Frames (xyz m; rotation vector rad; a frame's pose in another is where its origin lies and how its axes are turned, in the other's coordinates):
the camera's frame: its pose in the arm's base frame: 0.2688 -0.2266 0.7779 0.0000 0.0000 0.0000
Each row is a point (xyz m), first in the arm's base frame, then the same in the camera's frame.
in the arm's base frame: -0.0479 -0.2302 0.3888
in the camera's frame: -0.3167 -0.0036 -0.3891
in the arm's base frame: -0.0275 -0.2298 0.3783
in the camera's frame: -0.2963 -0.0032 -0.3996
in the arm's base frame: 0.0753 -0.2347 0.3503
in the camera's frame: -0.1935 -0.0081 -0.4276
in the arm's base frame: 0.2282 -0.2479 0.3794
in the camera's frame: -0.0406 -0.0213 -0.3985
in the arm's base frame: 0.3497 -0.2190 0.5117
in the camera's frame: 0.0809 0.0076 -0.2662
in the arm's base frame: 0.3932 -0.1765 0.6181
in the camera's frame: 0.1244 0.0501 -0.1598
